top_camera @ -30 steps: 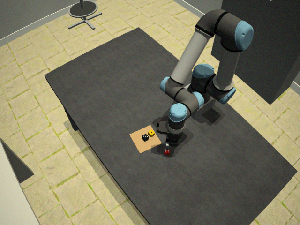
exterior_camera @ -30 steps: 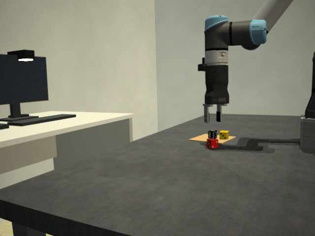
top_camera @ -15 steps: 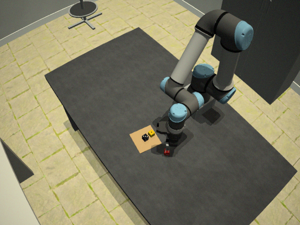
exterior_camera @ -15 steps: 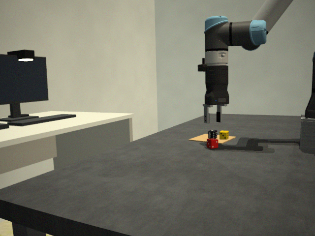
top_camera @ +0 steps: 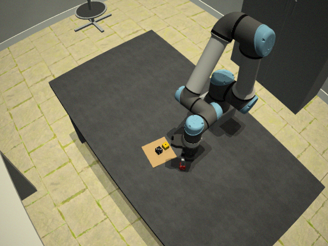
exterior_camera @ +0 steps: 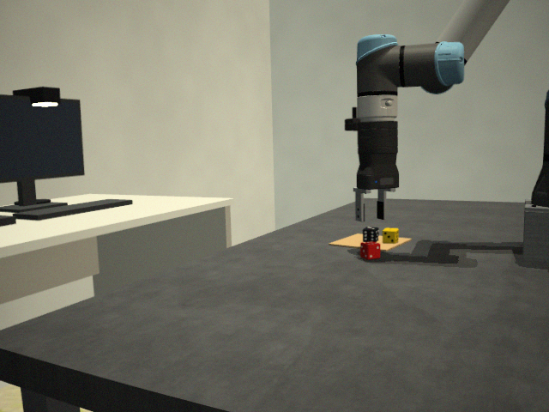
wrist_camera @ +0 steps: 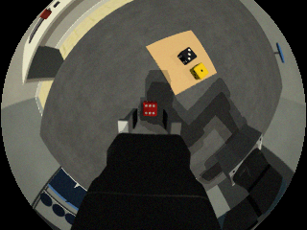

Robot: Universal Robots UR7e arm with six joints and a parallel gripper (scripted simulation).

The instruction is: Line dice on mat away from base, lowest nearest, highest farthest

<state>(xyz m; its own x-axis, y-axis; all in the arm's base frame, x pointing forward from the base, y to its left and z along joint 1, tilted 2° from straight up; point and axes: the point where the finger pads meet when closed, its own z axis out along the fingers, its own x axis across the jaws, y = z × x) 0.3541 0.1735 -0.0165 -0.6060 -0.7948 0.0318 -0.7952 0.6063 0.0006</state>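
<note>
Now: hand 80 mm above the red die. From my hand the other things lie so: tan mat: 50 mm ahead, 140 mm to the right, 90 mm below; black die: 50 mm ahead, 140 mm to the right, 70 mm below; yellow die: 10 mm ahead, 140 mm to the right, 70 mm below.
</note>
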